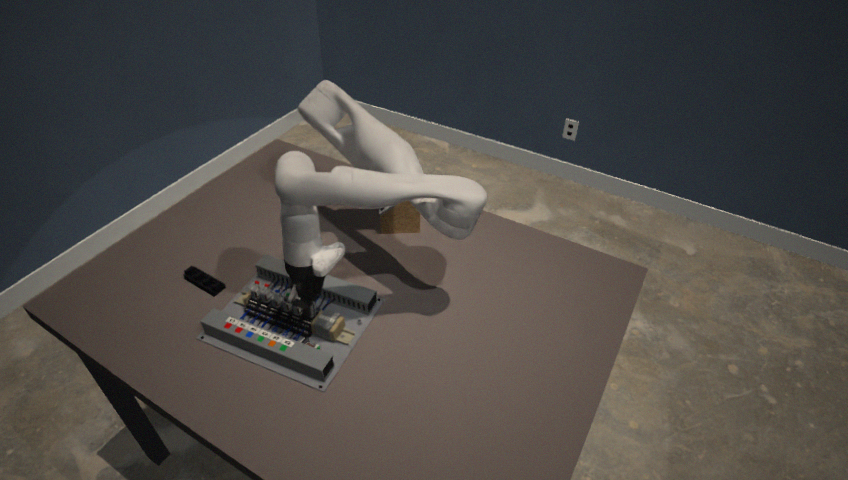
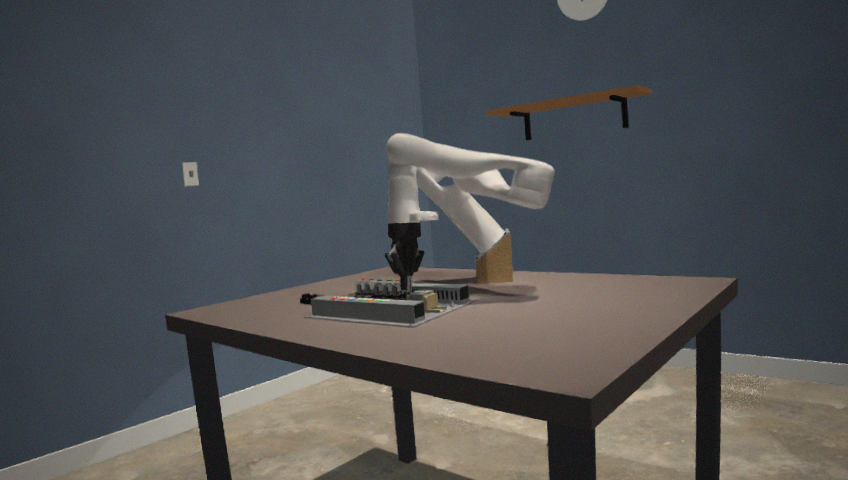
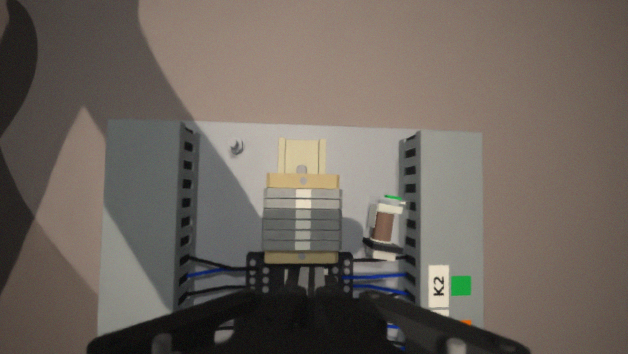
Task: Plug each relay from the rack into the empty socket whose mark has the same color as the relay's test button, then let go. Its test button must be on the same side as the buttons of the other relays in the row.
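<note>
A clear relay with a green test button lies tipped over on the grey panel, between the terminal blocks and the wire duct with the marks. My gripper is shut and empty, its tips low at the K2 end of the socket row. The black K2 socket shows partly behind the fingers, in line with the green mark. Other relays stand upright in the row beside the gripper; their buttons are mostly too small to tell. The black rack shows no relay standing in it.
Grey wire ducts flank the socket row. Grey terminal blocks and a yellowish rail continue past its K2 end. A screw stands on the panel. Black and blue wires run from the sockets to both ducts.
</note>
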